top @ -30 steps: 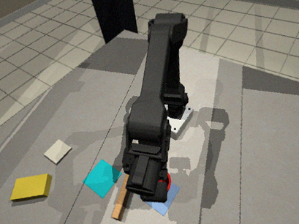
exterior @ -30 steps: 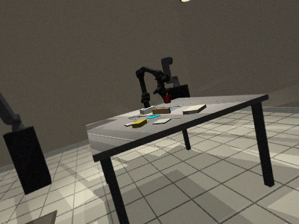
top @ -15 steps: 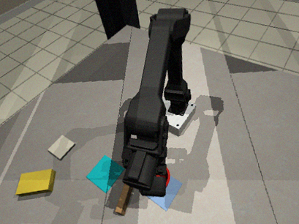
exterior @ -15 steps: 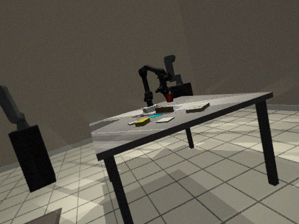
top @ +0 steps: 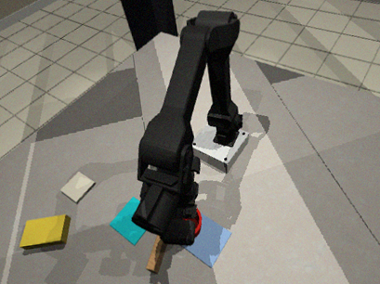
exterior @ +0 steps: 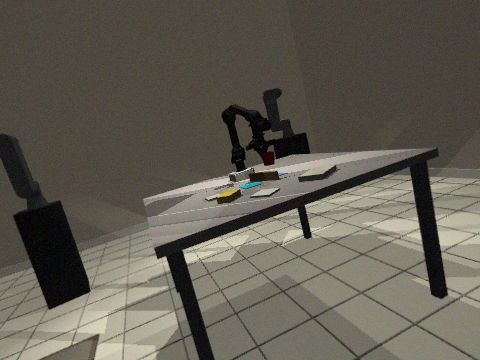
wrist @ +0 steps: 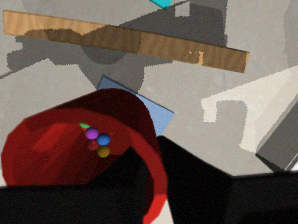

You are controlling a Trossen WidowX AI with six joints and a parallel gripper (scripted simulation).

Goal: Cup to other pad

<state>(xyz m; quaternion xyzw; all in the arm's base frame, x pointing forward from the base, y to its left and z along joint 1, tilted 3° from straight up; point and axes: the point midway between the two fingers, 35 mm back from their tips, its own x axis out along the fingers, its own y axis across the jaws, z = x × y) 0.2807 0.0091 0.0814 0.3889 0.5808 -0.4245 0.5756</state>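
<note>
The cyan pad lies 5 cm ahead of my gripper tip, 16 cm to the right of it and 12 cm below it. From my gripper tip the other things lie so: red cup 3 cm ahead, 1 cm to the left; wooden bar 3 cm ahead, 6 cm to the right, 10 cm below; blue pad 2 cm ahead, 5 cm to the left, 12 cm below.
</note>
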